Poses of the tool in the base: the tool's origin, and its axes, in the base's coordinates. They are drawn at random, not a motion.
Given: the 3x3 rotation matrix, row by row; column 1 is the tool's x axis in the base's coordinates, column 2 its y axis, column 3 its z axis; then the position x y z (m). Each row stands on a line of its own.
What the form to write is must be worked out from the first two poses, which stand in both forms.
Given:
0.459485, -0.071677, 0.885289
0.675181, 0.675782, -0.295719
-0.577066, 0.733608, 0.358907
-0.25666, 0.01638, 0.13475
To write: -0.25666, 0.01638, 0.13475, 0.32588, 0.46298, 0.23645, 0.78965
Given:
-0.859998, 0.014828, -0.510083
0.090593, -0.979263, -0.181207
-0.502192, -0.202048, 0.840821
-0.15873, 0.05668, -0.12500
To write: -0.15873, 0.05668, -0.12500, -0.26384, -0.09989, 0.95918, 0.01975
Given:
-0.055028, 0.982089, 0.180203
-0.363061, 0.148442, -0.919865
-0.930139, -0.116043, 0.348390
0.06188, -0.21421, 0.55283
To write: 0.06188, -0.21421, 0.55283, 0.33472, 0.46235, -0.56013, 0.60038
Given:
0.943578, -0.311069, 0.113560
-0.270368, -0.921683, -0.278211
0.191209, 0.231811, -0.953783
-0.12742, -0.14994, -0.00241
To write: -0.12742, -0.14994, -0.00241, 0.97712, -0.14876, 0.07798, 0.13049
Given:
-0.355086, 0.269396, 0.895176
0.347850, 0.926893, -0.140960
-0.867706, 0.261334, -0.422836
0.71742, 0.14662, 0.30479
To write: 0.71742, 0.14662, 0.30479, 0.18765, 0.82232, 0.03660, 0.53595
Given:
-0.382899, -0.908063, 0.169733
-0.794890, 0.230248, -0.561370
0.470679, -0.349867, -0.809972
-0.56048, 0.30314, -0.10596
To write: -0.56048, 0.30314, -0.10596, 0.54700, -0.77832, 0.29269, 0.09667
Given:
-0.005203, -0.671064, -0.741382
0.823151, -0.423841, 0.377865
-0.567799, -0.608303, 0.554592
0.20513, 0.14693, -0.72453
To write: 0.20513, 0.14693, -0.72453, -0.46477, -0.08181, 0.70421, 0.53046
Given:
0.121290, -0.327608, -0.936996
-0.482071, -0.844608, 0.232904
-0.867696, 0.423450, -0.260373
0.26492, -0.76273, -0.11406
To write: 0.26492, -0.76273, -0.11406, 0.74603, -0.27133, -0.60476, 0.06385
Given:
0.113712, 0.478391, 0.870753
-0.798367, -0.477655, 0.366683
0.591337, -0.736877, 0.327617
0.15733, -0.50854, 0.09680
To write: 0.15733, -0.50854, 0.09680, -0.56208, 0.14232, -0.65030, 0.49083
